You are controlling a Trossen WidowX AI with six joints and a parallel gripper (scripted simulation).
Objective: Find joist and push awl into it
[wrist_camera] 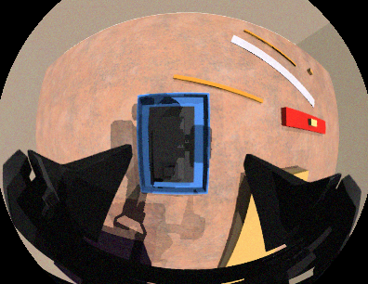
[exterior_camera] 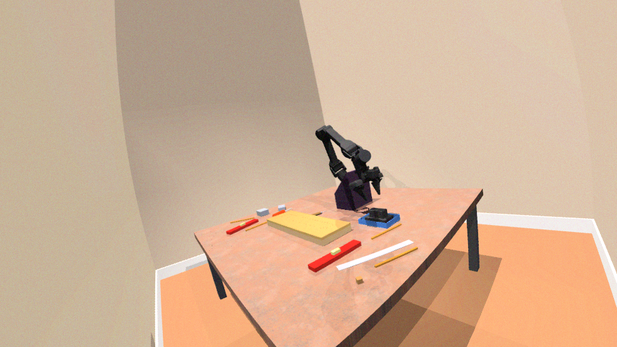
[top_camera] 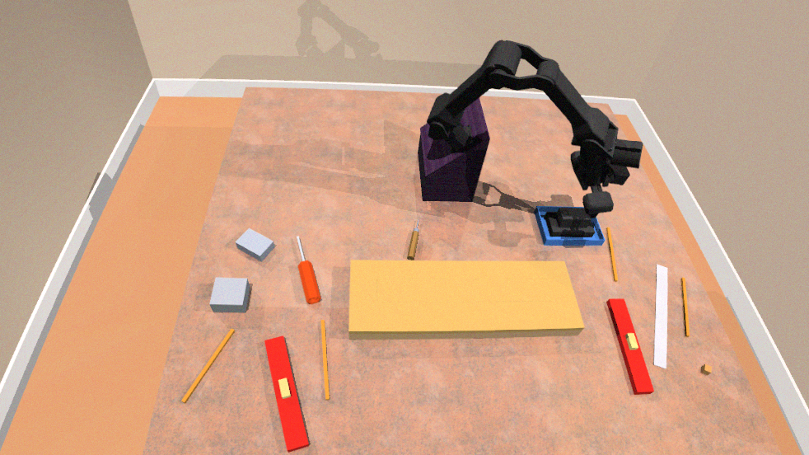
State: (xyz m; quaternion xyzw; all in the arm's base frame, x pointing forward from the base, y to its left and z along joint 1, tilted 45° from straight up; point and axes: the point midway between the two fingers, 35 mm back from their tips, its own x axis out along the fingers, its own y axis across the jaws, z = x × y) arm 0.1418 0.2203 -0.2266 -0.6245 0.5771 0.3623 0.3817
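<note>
Now: gripper tip 420 mm to the left of the awl, 120 mm above it and 40 mm short of it. The rest, counted from my gripper tip: white strip (230 mm ahead, 190 mm to the left, 130 mm below); then blue tray (120 mm below, 20 mm behind, 10 mm to the right); then stud finder (80 mm below, 20 mm to the right, 20 mm behind).
</note>
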